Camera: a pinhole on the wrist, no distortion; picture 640 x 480 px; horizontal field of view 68.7 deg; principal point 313.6 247.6 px. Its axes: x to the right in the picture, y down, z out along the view. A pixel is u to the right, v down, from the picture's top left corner.
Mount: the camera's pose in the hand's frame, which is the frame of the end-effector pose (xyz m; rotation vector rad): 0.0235 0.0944 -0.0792 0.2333 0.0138 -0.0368
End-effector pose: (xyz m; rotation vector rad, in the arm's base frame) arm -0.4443 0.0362 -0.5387 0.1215 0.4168 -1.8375
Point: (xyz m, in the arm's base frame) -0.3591 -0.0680 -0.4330
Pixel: 335.4 334.7
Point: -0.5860 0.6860 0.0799
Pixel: outside the picture
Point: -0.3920 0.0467 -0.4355
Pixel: 115.8 172.4
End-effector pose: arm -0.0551 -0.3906 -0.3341 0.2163 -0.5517 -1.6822
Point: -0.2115 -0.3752 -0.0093
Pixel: 356.2 273.4
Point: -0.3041 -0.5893 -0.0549
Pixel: 609.2 181.1
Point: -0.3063 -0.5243 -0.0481
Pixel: 528.1 182.3
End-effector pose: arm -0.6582 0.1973 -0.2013 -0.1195 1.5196 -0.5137
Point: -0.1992 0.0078 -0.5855
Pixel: outside the picture
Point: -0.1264 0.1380 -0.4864
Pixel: 508.8 448.1
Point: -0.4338 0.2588 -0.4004
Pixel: outside the picture
